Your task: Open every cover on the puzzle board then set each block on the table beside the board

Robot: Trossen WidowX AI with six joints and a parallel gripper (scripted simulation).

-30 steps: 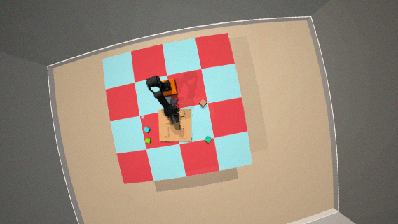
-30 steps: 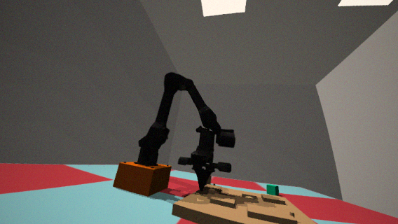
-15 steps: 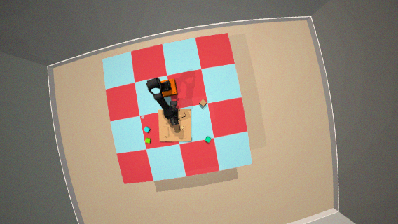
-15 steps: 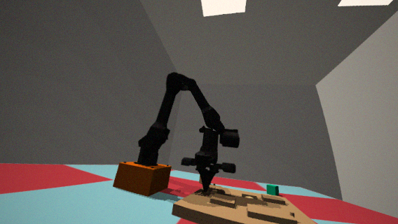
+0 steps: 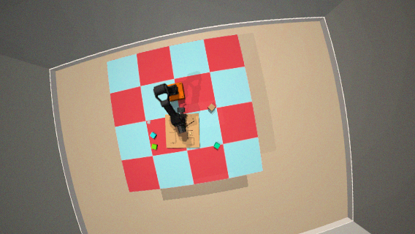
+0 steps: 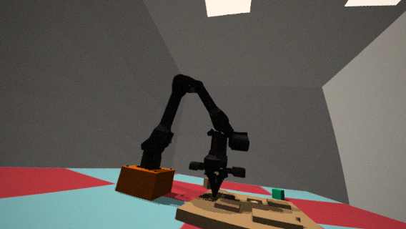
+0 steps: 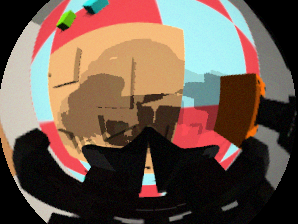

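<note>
Now: gripper tip 110 mm short of the tan puzzle board and 20 mm to the left of it. Round my gripper tip: brown block: 90 mm behind, 250 mm to the left; then cyan block: 130 mm ahead, 280 mm to the right, 10 mm below; then bright green block: 230 mm ahead, 280 mm to the right, 10 mm below.
</note>
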